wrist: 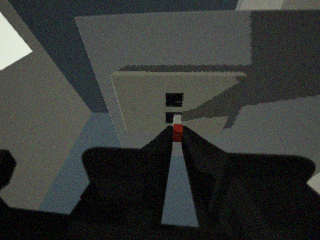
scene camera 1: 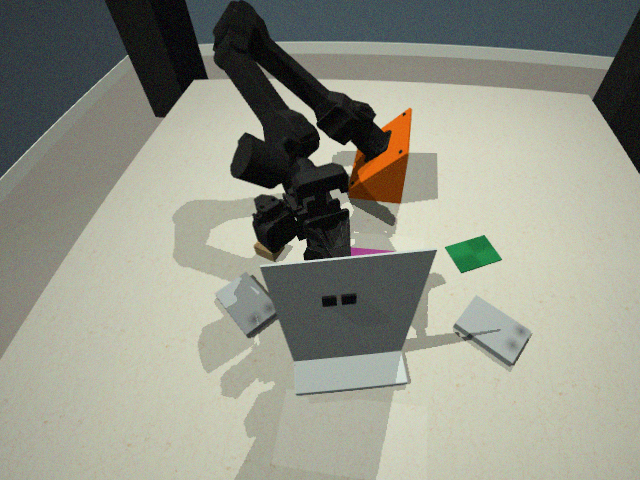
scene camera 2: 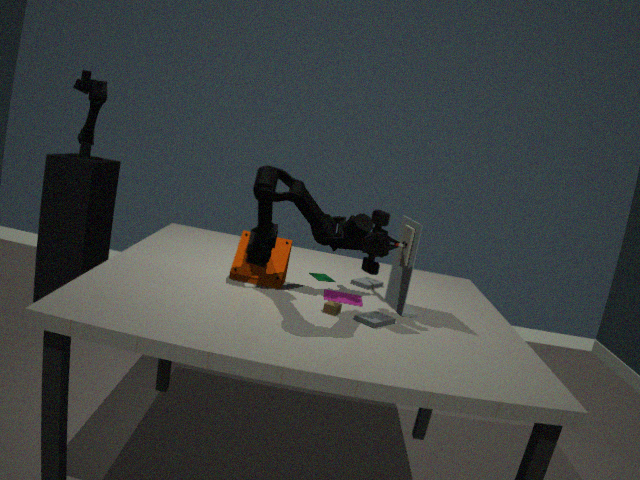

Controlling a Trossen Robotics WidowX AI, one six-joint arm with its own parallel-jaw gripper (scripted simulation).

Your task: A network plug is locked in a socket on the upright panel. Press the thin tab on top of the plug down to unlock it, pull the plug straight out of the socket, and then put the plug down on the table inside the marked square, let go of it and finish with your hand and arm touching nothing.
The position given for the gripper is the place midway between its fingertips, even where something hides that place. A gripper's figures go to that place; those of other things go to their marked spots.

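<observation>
Gripper (wrist: 176, 130), 0.12 m from the lens. Upright grey panel (wrist: 238, 81), same reading: 0.12 m from the lens.
</observation>
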